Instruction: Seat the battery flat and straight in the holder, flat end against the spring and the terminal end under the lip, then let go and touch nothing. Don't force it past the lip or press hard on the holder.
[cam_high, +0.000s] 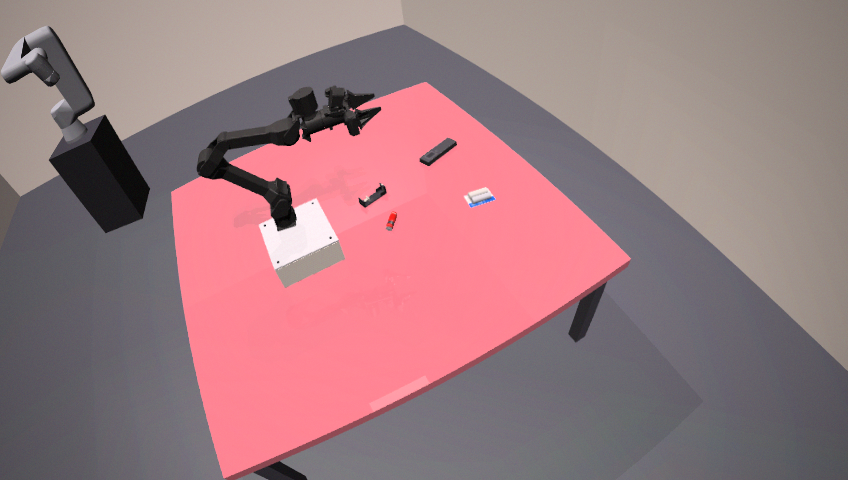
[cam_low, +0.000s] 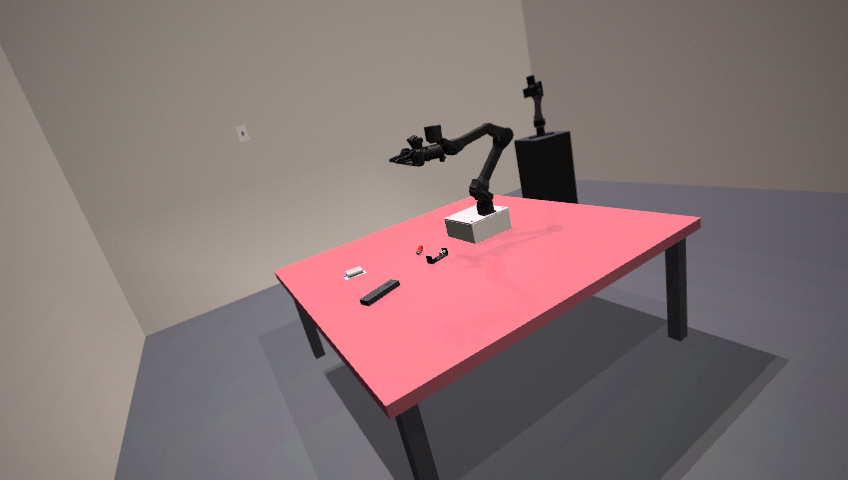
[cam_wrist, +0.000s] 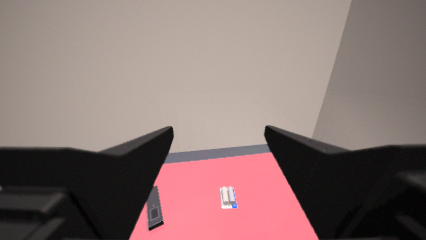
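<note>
Now: the battery 41 cm below my gripper tip, 5 cm to the right of it and 4 cm behind it. From my gripper tip the other things lie so: black remote 40 cm below, 23 cm to the left, 22 cm ahead.
</note>
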